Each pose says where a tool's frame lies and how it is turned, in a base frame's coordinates. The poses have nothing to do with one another.
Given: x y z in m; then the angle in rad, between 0 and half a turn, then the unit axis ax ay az.
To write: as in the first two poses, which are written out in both.
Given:
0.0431 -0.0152 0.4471 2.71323 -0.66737 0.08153 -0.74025
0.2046 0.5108 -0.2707 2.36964 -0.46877 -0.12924 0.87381
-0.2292 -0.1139 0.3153 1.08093 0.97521 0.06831 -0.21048
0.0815 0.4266 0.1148 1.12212 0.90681 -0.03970 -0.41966
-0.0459 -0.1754 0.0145 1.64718 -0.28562 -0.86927 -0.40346
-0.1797 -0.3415 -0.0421 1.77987 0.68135 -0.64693 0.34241
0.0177 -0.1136 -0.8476 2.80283 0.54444 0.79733 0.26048
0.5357 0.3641 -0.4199 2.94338 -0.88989 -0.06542 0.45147
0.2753 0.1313 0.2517 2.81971 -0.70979 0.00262 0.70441
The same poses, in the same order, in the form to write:
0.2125 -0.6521 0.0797 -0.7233 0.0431 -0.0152 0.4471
0.3765 -0.4343 -0.1197 0.8095 0.2046 0.5108 -0.2707
0.8575 0.5018 0.0351 -0.1083 -0.2292 -0.1139 0.3153
0.8467 0.4825 -0.0211 -0.2233 0.0815 0.4266 0.1148
0.6796 -0.2095 -0.6377 -0.2960 -0.0459 -0.1754 0.0145
0.6295 0.5294 -0.5027 0.2661 -0.1797 -0.3415 -0.0421
0.1686 0.5366 0.7859 0.2568 0.0177 -0.1136 -0.8476
0.0989 -0.8855 -0.0651 0.4493 0.5357 0.3641 -0.4199
0.1602 -0.7006 0.0026 0.6953 0.2753 0.1313 0.2517

